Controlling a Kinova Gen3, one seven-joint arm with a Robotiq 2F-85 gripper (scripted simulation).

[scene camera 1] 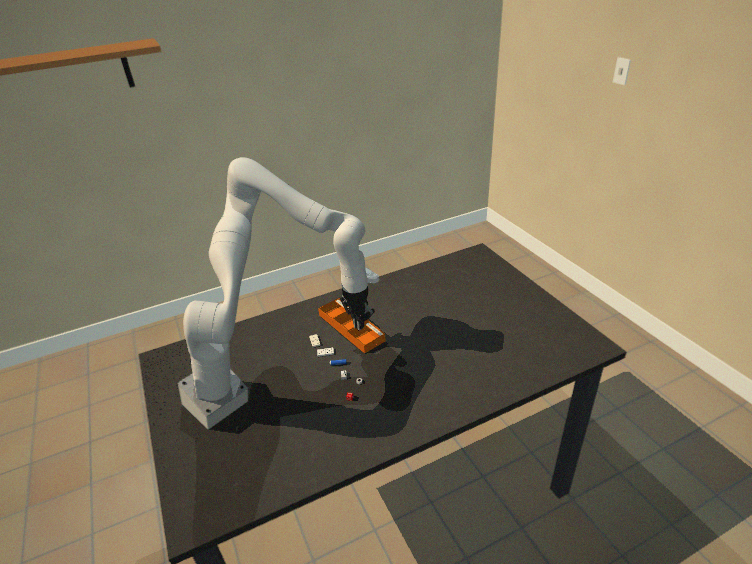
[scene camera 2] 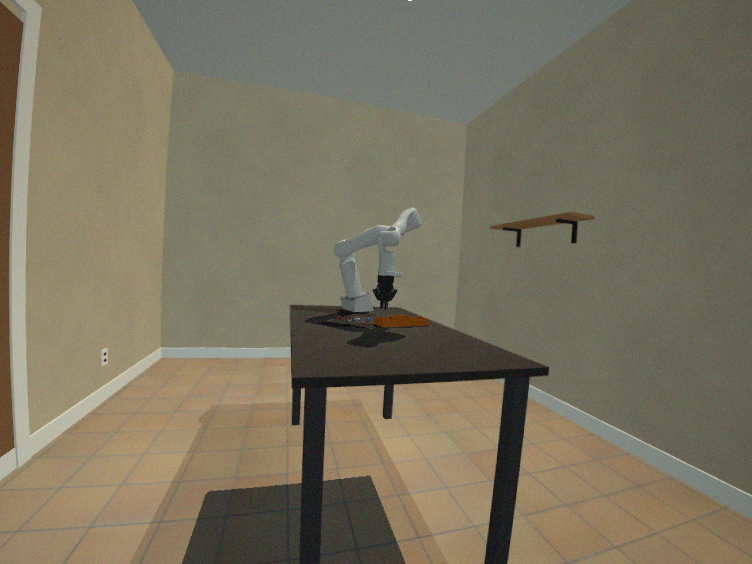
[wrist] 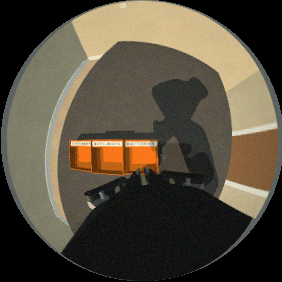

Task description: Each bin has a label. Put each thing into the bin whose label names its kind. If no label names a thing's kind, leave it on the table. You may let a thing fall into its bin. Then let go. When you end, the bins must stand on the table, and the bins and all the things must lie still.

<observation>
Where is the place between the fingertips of my gripper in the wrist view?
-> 142,172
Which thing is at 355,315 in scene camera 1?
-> My gripper.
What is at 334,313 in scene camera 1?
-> An orange bin.
</observation>
